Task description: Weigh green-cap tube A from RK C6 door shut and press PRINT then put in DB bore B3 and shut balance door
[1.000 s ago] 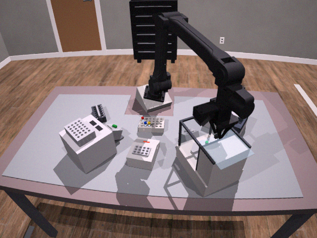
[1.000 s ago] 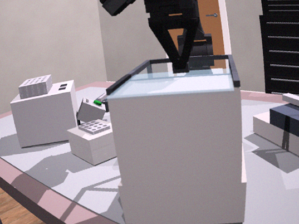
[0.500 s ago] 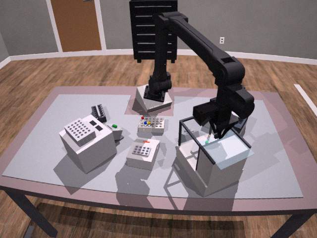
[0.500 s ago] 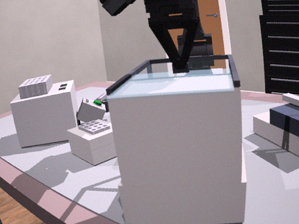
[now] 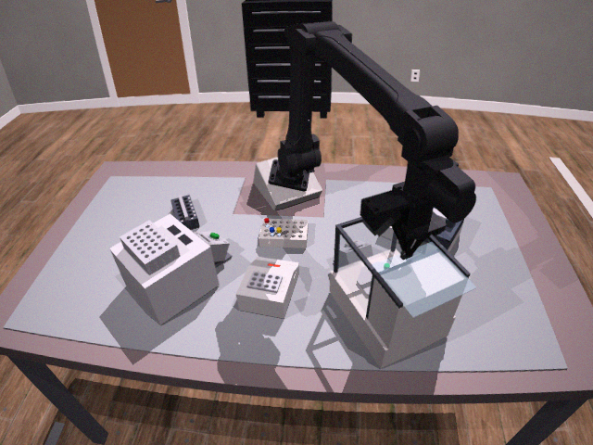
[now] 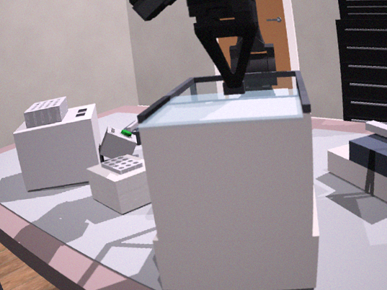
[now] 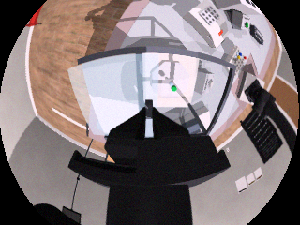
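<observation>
Now: hand 20 mm short of the glass door pane, 10 mm to the right of it and 10 mm above it. From my hand the other things lie so: dry block: 300 mm to the right, 190 mm below, 50 mm behind; then spectrophotometer: 310 mm behind, 160 mm below, 80 mm to the left; then tube rack RK: 300 mm to the right, 250 mm behind, 210 mm below.
</observation>
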